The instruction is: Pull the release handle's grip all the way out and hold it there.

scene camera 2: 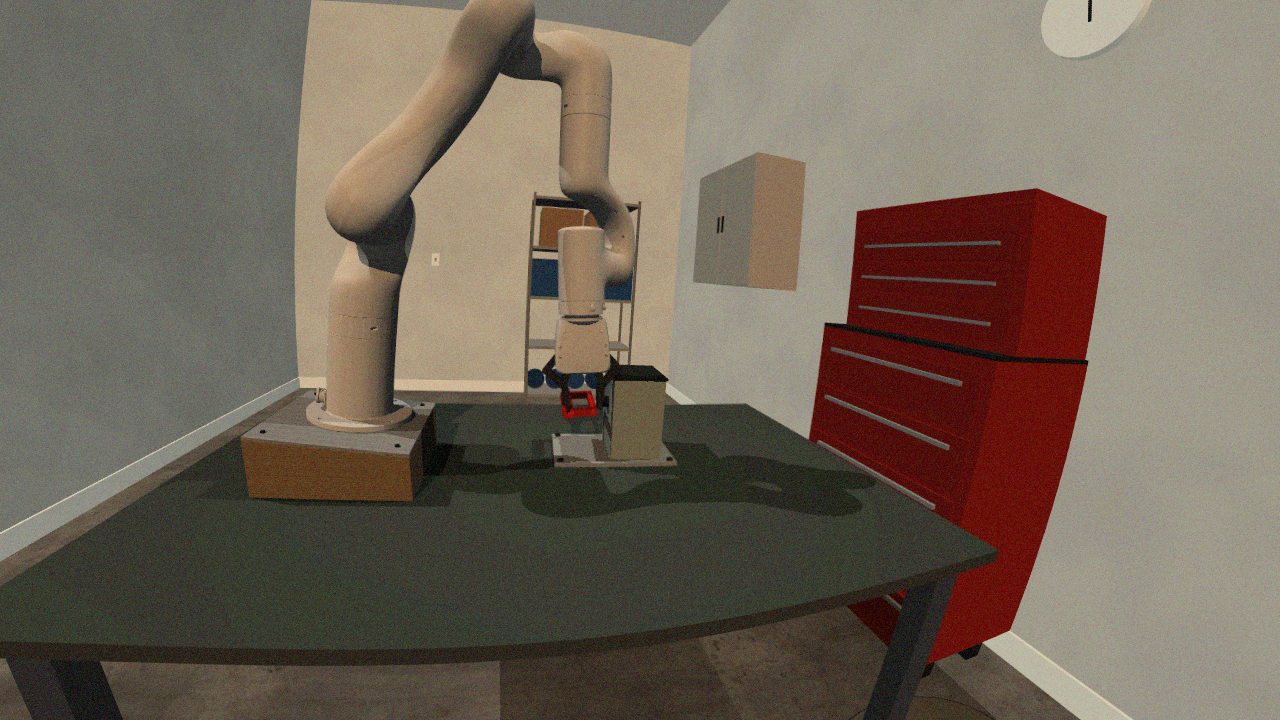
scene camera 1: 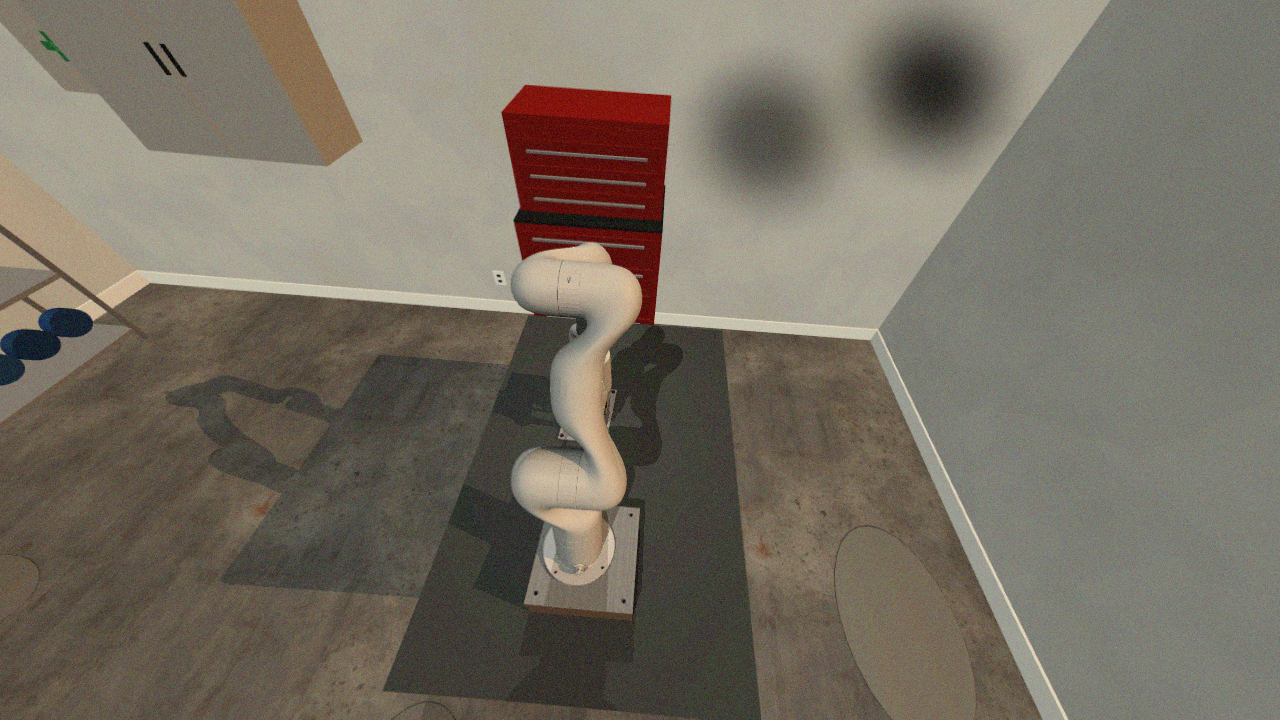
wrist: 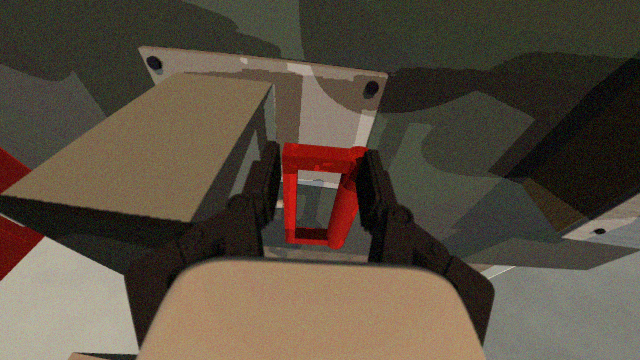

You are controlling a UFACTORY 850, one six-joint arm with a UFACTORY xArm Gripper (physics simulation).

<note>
In view: my gripper (scene camera 2: 583, 408) and a light base plate (wrist: 315, 104).
My gripper is seen too in the wrist view (wrist: 320, 161).
</note>
